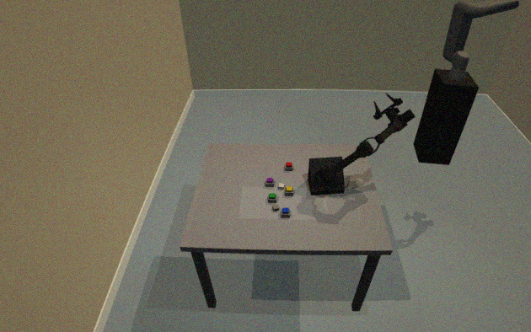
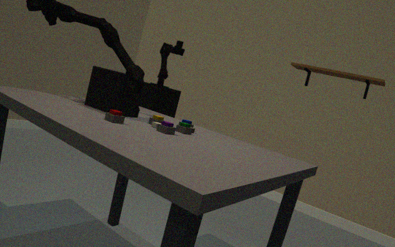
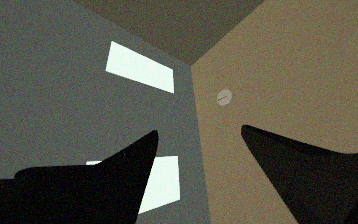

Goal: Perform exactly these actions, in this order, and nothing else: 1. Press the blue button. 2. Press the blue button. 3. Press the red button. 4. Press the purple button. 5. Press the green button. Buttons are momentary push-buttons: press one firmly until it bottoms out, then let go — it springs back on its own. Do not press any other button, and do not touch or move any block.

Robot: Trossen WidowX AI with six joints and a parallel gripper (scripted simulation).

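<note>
The blue button is 49 cm ahead of my gripper tip, 58 cm to the left of it and 43 cm below it. Also, from my gripper tip: yellow button: 49 cm ahead, 40 cm to the left, 43 cm below; then red button: 52 cm ahead, 18 cm to the left, 43 cm below; then white block: 54 cm ahead, 36 cm to the left, 45 cm below.
</note>
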